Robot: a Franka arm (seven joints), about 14 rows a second.
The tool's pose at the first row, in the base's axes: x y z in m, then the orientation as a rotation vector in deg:
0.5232, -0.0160, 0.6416, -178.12, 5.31, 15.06
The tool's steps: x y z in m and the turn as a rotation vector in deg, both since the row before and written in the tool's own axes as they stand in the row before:
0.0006, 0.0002, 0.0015, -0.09, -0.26, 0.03
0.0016, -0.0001, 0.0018, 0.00, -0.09, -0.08
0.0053, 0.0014, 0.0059, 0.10, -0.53, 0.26
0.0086, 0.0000, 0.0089, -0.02, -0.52, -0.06
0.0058, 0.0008, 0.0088, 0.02, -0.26, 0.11
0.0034, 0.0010, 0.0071, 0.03, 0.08, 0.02
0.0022, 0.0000, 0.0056, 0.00, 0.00, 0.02
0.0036, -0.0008, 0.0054, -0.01, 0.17, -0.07
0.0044, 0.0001, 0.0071, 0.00, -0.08, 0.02
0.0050, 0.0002, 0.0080, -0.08, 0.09, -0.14
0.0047, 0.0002, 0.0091, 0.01, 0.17, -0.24
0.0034, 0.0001, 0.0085, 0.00, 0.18, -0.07
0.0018, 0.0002, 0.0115, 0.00, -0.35, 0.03
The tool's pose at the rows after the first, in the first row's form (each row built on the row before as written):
0.5235, -0.0162, 0.6400, -178.17, 5.34, 15.48
0.5248, -0.0161, 0.6380, -178.15, 5.21, 15.62
0.5289, -0.0177, 0.6312, -177.97, 5.62, 16.43
0.5357, -0.0180, 0.6209, -177.89, 5.52, 17.24
0.5396, -0.0189, 0.6111, -177.83, 5.69, 17.64
0.5415, -0.0199, 0.6035, -177.82, 5.73, 17.51
0.5426, -0.0199, 0.5976, -177.82, 5.76, 17.51
0.5451, -0.0192, 0.5916, -177.86, 5.65, 17.25
0.5480, -0.0194, 0.5838, -177.85, 5.68, 17.37
0.5513, -0.0197, 0.5750, -177.94, 5.45, 17.24
0.5542, -0.0199, 0.5652, -177.95, 5.08, 16.97
0.5559, -0.0200, 0.5562, -177.98, 4.97, 16.69
0.5555, -0.0200, 0.5446, -177.92, 5.01, 17.23

